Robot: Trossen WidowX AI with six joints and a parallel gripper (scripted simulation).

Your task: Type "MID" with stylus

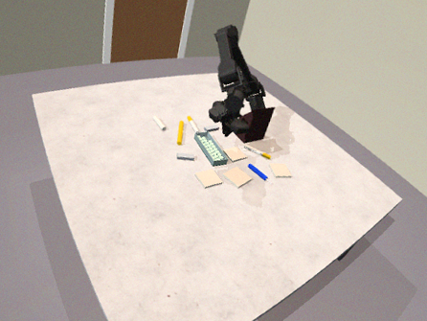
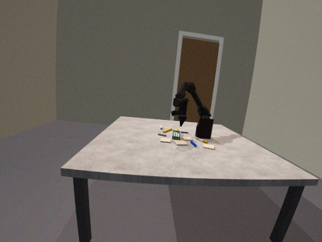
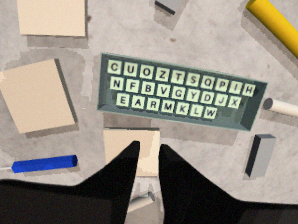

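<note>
Right now the blue stylus is 8 cm behind my gripper tip, 18 cm to the left of it and 9 cm below it. Round my gripper tip: grey bar (14 cm ahead, 4 cm to the right, 9 cm below).
</note>
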